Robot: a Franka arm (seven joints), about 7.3 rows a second.
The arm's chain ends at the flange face. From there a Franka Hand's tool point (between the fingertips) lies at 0.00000 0.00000 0.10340 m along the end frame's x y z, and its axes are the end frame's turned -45 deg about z.
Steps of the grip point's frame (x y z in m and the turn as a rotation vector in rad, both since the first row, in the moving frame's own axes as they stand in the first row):
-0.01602 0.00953 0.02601 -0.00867 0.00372 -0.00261
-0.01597 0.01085 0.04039 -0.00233 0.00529 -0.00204
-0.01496 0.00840 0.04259 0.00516 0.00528 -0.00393
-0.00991 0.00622 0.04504 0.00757 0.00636 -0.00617
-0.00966 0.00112 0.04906 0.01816 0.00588 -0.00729
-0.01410 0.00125 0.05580 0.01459 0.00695 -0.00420
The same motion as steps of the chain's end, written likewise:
-0.00550 0.01771 0.02601 -0.00350 0.00876 -0.00261
-0.00418 0.01918 0.04039 0.00209 0.00539 -0.00204
-0.00465 0.01728 0.04259 0.00738 0.00008 -0.00393
-0.00252 0.01242 0.04505 0.00985 -0.00086 -0.00617
-0.00513 0.00938 0.04908 0.01700 -0.00868 -0.00729
-0.00852 0.01243 0.05581 0.01523 -0.00540 -0.00420

